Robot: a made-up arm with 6 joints. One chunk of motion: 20 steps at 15 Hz.
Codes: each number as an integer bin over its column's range. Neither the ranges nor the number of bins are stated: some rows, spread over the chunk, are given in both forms.
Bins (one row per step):
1: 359 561 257 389 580 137
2: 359 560 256 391 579 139
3: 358 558 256 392 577 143
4: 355 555 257 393 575 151
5: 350 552 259 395 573 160
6: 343 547 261 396 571 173
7: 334 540 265 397 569 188
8: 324 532 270 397 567 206
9: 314 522 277 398 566 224
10: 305 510 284 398 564 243
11: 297 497 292 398 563 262
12: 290 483 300 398 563 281
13: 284 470 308 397 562 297
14: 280 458 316 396 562 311
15: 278 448 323 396 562 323
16: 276 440 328 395 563 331
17: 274 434 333 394 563 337
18: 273 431 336 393 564 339
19: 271 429 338 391 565 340
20: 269 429 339 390 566 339
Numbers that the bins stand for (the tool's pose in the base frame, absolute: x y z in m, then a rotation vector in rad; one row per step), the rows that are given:
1: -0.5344 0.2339 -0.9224 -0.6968 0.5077 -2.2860
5: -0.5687 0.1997 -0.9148 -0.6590 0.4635 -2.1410
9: -0.7056 0.0856 -0.8463 -0.6401 0.4194 -1.7374
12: -0.7969 -0.0628 -0.7589 -0.6401 0.4005 -1.3779
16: -0.8502 -0.2263 -0.6524 -0.6590 0.4005 -1.0626
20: -0.8768 -0.2682 -0.6105 -0.6905 0.4194 -1.0122
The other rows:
2: -0.5344 0.2301 -0.9262 -0.6842 0.5014 -2.2734
3: -0.5382 0.2225 -0.9262 -0.6779 0.4887 -2.2482
4: -0.5496 0.2111 -0.9224 -0.6716 0.4761 -2.1977
6: -0.5953 0.1807 -0.9072 -0.6527 0.4509 -2.0590
7: -0.6295 0.1541 -0.8920 -0.6464 0.4383 -1.9644
8: -0.6676 0.1236 -0.8730 -0.6464 0.4257 -1.8509
10: -0.7398 0.0399 -0.8197 -0.6401 0.4068 -1.6176
11: -0.7703 -0.0095 -0.7893 -0.6401 0.4005 -1.4977
13: -0.8197 -0.1122 -0.7284 -0.6464 0.3941 -1.2770
14: -0.8349 -0.1579 -0.6980 -0.6527 0.3941 -1.1887
15: -0.8425 -0.1959 -0.6714 -0.6527 0.3941 -1.1131
17: -0.8578 -0.2491 -0.6333 -0.6653 0.4005 -1.0248
18: -0.8616 -0.2606 -0.6219 -0.6716 0.4068 -1.0122
19: -0.8692 -0.2682 -0.6143 -0.6842 0.4131 -1.0059

